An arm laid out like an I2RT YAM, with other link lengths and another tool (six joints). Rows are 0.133 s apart.
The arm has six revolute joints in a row. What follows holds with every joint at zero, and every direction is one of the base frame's.
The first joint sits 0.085 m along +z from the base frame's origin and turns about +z.
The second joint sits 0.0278 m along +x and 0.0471 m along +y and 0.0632 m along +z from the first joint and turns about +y.
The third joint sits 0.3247 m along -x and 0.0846 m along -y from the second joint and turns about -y.
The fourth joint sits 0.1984 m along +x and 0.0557 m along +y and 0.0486 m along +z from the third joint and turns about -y.
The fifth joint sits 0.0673 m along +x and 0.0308 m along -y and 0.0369 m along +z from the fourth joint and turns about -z.
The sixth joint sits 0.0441 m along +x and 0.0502 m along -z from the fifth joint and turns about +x.
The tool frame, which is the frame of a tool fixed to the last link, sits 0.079 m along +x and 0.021 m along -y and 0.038 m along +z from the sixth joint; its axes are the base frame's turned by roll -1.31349, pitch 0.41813 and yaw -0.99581 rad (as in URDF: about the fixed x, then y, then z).
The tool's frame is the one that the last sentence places.
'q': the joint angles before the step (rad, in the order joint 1, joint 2, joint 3, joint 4, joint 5, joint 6). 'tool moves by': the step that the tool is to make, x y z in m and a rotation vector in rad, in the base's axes. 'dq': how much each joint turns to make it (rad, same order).
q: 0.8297, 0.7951, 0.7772, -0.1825, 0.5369, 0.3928
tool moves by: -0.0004, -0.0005, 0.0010, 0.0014, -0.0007, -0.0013
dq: 0.0013, -0.0012, 0.0044, -0.0047, 0.0025, 0.0011
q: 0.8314, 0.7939, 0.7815, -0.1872, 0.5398, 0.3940
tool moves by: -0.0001, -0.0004, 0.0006, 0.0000, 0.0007, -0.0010
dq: -0.0016, -0.0002, 0.0037, -0.0047, -0.0007, 0.0005
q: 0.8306, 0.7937, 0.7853, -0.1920, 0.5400, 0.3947
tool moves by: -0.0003, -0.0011, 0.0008, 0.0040, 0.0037, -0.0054
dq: 0.0003, -0.0002, 0.0075, -0.0112, 0.0045, 0.0076
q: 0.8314, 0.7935, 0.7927, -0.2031, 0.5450, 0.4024
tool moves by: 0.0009, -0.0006, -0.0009, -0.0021, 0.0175, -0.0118
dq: 0.0013, 0.0085, 0.0128, -0.0263, 0.0104, 0.0165
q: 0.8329, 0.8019, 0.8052, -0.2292, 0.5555, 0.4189
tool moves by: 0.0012, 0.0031, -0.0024, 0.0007, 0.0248, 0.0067
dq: 0.0104, 0.0128, 0.0113, -0.0265, -0.0009, 0.0226
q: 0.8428, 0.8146, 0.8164, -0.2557, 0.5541, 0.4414
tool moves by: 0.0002, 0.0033, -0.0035, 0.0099, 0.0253, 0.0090
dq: 0.0190, 0.0091, 0.0058, -0.0229, 0.0029, 0.0321
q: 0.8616, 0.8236, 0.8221, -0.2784, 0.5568, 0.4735
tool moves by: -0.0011, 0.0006, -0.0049, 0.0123, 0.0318, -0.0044
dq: 0.0231, 0.0048, 0.0063, -0.0372, 0.0168, 0.0461
